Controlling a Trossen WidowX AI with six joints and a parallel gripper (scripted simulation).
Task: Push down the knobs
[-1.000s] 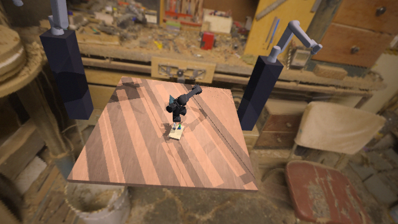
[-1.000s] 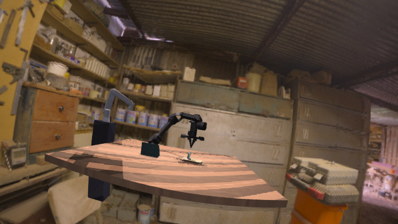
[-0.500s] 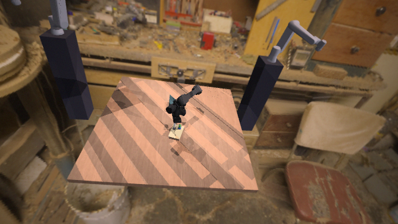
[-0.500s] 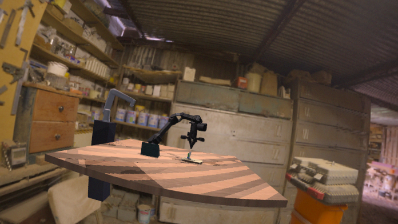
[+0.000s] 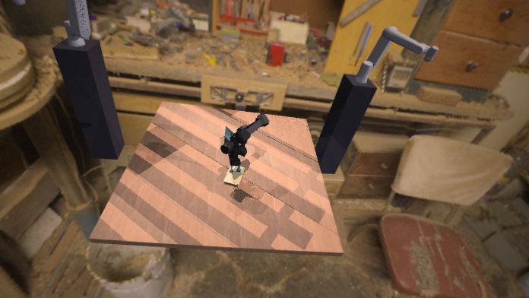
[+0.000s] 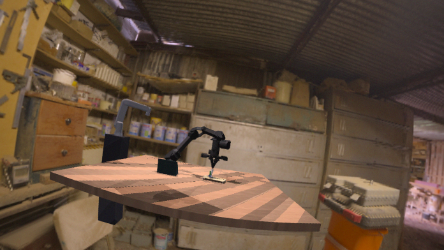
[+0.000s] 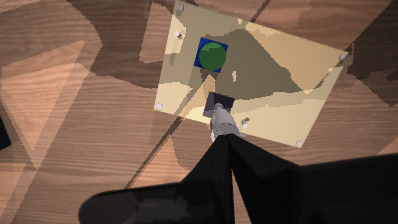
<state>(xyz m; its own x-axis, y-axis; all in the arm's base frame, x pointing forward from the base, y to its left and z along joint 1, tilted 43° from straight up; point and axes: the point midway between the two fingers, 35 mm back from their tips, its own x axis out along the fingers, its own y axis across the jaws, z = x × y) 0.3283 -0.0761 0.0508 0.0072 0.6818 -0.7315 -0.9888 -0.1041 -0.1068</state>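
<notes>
The grey knob lies 2 cm below my gripper tip. Also, from my gripper tip: potentiometer with knob: 4 cm below; green knob: 1 cm behind, 5 cm to the left, 5 cm below.
</notes>
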